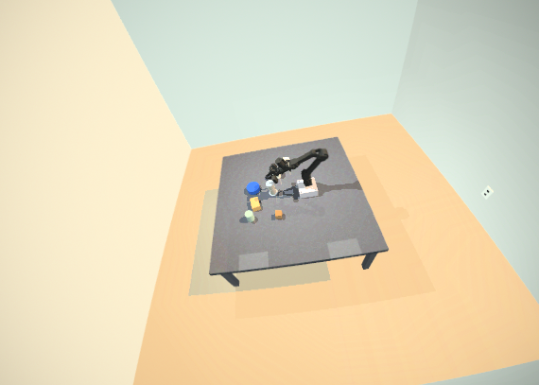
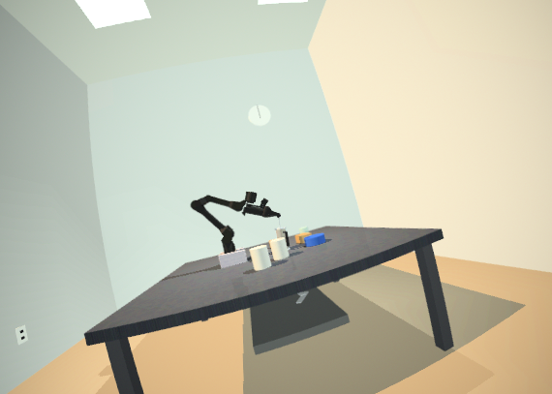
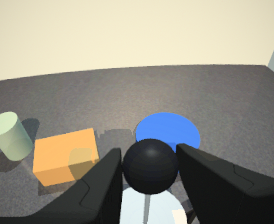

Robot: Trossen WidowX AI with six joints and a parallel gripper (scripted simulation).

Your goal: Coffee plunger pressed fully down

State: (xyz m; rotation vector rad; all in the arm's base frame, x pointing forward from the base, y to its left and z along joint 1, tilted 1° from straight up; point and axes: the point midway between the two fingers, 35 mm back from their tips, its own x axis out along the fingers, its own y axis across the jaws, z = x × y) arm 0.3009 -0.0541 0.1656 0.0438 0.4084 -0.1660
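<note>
The coffee press is 110 mm below my gripper tip, 10 mm to the right of it and 10 mm behind it. From my gripper tip the other things lie so: blue disc (190 mm below, 140 mm ahead, 90 mm to the right); pale green cylinder (210 mm to the left, 210 mm ahead, 180 mm below).
</note>
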